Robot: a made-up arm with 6 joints.
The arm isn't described. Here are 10 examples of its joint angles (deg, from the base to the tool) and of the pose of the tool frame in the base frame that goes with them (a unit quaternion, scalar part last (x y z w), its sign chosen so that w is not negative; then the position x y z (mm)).
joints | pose
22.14 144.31 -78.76 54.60 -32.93 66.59 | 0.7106 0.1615 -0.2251 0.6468 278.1 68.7 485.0
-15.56 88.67 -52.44 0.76 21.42 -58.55 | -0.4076 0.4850 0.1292 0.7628 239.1 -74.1 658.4
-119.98 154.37 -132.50 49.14 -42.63 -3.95 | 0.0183 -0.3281 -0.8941 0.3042 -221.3 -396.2 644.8
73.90 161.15 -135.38 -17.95 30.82 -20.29 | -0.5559 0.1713 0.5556 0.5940 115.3 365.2 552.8
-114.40 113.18 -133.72 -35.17 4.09 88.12 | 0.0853 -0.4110 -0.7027 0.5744 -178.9 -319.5 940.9
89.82 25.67 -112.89 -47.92 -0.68 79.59 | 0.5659 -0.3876 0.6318 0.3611 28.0 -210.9 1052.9
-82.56 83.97 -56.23 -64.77 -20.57 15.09 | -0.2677 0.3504 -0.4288 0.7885 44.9 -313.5 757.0
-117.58 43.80 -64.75 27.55 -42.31 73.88 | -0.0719 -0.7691 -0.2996 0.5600 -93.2 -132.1 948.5
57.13 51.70 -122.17 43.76 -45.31 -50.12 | 0.4374 -0.5964 0.0586 0.6705 -28.0 -44.8 1101.3
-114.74 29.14 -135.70 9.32 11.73 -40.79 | -0.7045 -0.1855 -0.6668 0.1570 106.7 156.8 1044.9
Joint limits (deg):
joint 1: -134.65..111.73
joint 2: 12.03..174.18
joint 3: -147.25..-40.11
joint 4: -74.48..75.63
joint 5: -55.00..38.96
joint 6: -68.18..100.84
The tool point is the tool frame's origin. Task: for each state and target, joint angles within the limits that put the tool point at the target. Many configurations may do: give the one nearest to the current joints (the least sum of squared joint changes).
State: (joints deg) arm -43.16 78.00 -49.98 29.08 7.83 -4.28
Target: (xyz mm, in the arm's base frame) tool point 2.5 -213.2 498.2
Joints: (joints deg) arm -92.90 124.50 -41.59 23.34 1.99 2.59
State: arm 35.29 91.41 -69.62 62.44 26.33 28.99
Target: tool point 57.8 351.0 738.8
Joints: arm 75.19 114.99 -99.33 69.40 22.87 25.47
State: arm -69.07 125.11 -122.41 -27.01 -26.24 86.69
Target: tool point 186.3 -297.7 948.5
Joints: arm -51.67 108.59 -124.39 -27.72 -30.58 83.47
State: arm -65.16 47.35 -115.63 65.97 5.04 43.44
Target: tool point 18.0 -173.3 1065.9
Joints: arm -86.71 74.35 -126.06 62.46 -0.93 43.97
